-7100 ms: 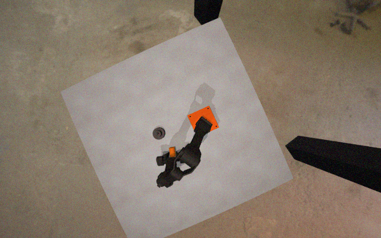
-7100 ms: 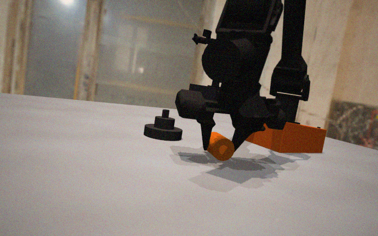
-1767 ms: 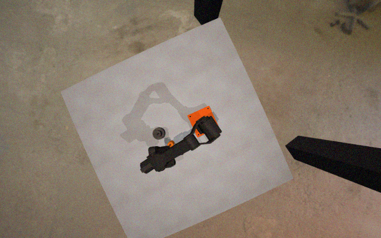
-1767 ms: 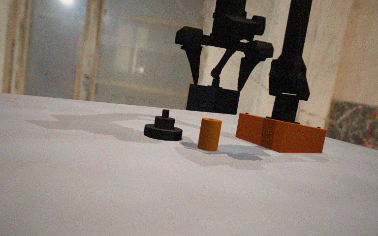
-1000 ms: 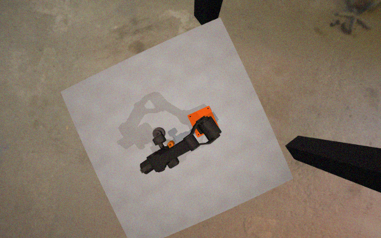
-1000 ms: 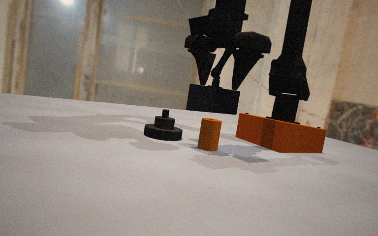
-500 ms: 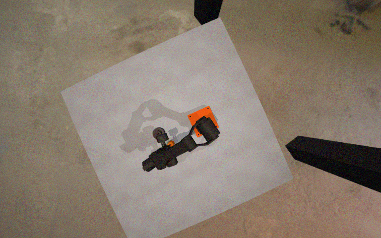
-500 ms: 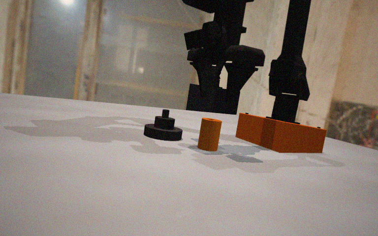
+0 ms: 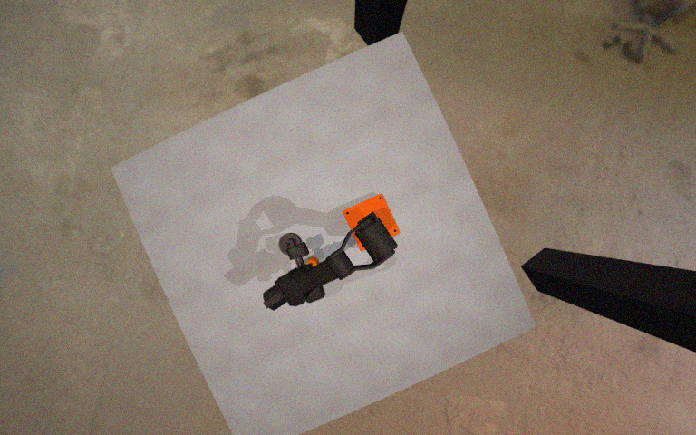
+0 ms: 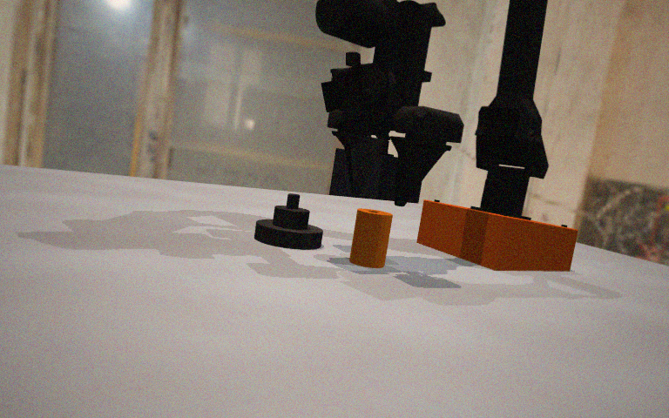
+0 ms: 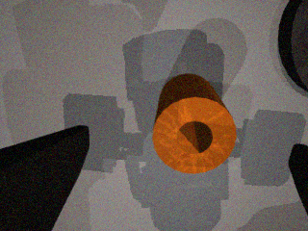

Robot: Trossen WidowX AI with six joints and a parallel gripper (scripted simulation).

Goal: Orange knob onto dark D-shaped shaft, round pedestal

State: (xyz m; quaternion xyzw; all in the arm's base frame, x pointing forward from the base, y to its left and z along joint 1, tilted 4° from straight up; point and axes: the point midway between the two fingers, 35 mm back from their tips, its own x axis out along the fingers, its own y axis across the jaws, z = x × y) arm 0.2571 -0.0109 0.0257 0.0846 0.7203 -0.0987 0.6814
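The orange knob lies 40 mm below my gripper tip. The rest, counted from my gripper tip: dark round pedestal 30 mm ahead, 110 mm to the right, 40 mm below.
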